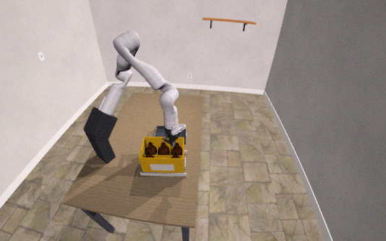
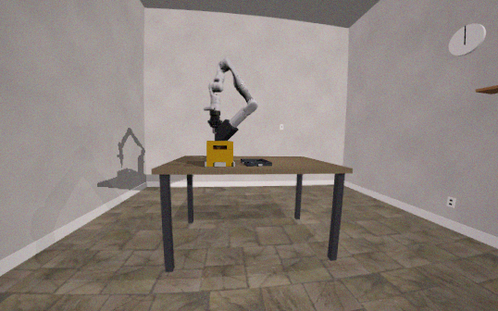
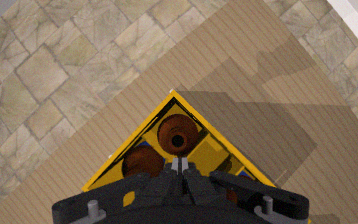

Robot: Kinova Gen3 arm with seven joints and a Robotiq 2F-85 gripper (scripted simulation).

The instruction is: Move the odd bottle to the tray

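My gripper is now 80 mm past the yellow crate, 20 mm to the right of it and 170 mm above it. Round my hand: dark grey tray 110 mm behind, 310 mm to the left, 240 mm below.
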